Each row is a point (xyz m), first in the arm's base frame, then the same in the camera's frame.
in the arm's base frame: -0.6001 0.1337 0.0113
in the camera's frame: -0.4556 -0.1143 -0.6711
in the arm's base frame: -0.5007 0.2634 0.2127
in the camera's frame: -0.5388 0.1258 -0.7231
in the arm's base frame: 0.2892 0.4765 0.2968
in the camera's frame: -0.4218 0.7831 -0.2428
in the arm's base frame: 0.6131 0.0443 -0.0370
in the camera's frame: -0.3669 0.5500 0.3453
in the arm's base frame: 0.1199 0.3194 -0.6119
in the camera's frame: 0.2196 0.1362 -0.0210
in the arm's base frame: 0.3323 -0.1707 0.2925
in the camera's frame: -0.7819 0.4064 0.1434
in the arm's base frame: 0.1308 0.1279 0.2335
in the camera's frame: -0.5808 0.4390 -0.1594
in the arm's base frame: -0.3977 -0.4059 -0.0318
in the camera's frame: -0.7098 -0.3457 -0.2065
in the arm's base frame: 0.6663 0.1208 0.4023
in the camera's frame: -0.6790 0.8455 0.2153
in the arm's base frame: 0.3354 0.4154 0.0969
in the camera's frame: -0.2889 0.6755 -0.1140
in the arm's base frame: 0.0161 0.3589 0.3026
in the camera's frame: -0.5158 0.5457 -0.3954
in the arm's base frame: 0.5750 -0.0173 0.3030
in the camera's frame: -0.6835 0.6553 0.2479
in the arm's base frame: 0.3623 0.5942 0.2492
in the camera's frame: -0.3100 0.8774 -0.2351
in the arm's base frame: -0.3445 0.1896 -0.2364
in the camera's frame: -0.1999 -0.0446 -0.4270
